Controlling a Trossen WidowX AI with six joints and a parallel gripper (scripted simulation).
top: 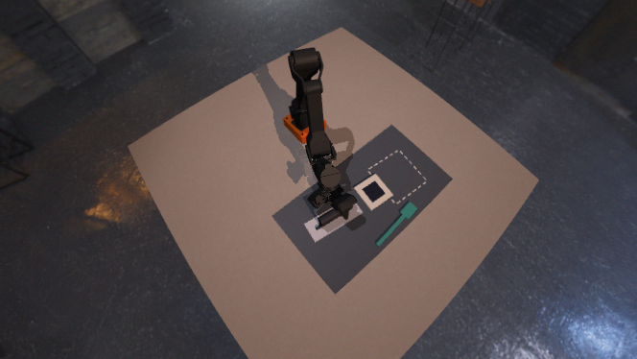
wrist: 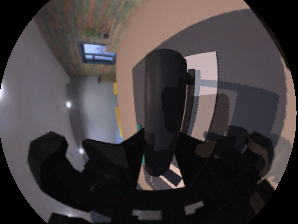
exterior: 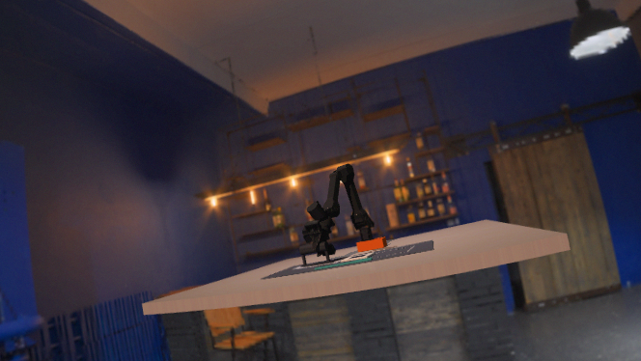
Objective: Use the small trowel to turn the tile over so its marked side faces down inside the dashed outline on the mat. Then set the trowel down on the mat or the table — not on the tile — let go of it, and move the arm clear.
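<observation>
The dark grey mat is 140 mm to the left of my gripper tip, 70 mm below it and 10 mm ahead of it. Also, from my gripper tip: small teal trowel: 150 mm to the left, 150 mm ahead, 50 mm below; then square tile: 160 mm to the left, 50 mm below.
</observation>
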